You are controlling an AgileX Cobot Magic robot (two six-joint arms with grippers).
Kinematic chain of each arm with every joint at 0, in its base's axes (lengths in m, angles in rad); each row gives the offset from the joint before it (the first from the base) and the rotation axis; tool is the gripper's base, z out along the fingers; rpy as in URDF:
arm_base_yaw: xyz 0 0 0.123 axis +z
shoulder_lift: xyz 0 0 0 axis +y
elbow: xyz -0.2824 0 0.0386 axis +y
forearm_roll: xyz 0.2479 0 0.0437 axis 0.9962 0 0.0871
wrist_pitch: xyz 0 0 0 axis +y
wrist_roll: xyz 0.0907 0 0.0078 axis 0.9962 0 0.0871
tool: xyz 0 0 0 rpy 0 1.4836 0
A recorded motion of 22 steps. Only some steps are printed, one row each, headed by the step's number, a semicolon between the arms.
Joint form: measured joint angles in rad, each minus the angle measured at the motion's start. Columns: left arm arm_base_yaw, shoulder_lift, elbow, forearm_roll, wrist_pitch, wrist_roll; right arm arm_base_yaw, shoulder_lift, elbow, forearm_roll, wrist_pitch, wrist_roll.
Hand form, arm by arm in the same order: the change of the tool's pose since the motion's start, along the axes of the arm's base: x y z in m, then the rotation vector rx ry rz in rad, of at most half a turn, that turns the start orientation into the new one. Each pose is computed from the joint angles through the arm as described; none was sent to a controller.
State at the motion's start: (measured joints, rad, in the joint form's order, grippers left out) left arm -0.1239 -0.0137 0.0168 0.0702 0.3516 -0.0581; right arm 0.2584 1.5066 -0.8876 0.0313 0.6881 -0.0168
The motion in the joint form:
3: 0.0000 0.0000 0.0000 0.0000 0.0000 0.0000; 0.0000 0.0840 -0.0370 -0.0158 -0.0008 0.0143
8: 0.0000 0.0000 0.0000 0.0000 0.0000 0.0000; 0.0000 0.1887 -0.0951 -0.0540 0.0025 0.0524
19: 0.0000 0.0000 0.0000 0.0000 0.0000 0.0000; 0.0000 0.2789 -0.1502 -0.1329 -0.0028 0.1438
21: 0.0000 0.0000 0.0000 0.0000 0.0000 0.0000; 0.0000 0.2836 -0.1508 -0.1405 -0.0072 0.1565
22: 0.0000 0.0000 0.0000 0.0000 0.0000 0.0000; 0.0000 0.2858 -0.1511 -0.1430 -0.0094 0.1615
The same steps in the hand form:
3: 0.0000 0.0000 0.0000 0.0000 0.0000 0.0000; 0.0142 0.0028 -0.0146 -0.0204 0.0426 -0.0052
8: 0.0000 0.0000 0.0000 0.0000 0.0000 0.0000; 0.0332 0.0055 -0.0322 -0.0532 0.0855 -0.0205
19: 0.0000 0.0000 0.0000 0.0000 0.0000 0.0000; 0.0512 0.0056 -0.0479 -0.0980 0.1009 -0.0632
21: 0.0000 0.0000 0.0000 0.0000 0.0000 0.0000; 0.0520 0.0054 -0.0492 -0.1001 0.0994 -0.0707
22: 0.0000 0.0000 0.0000 0.0000 0.0000 0.0000; 0.0524 0.0054 -0.0498 -0.1004 0.0987 -0.0739

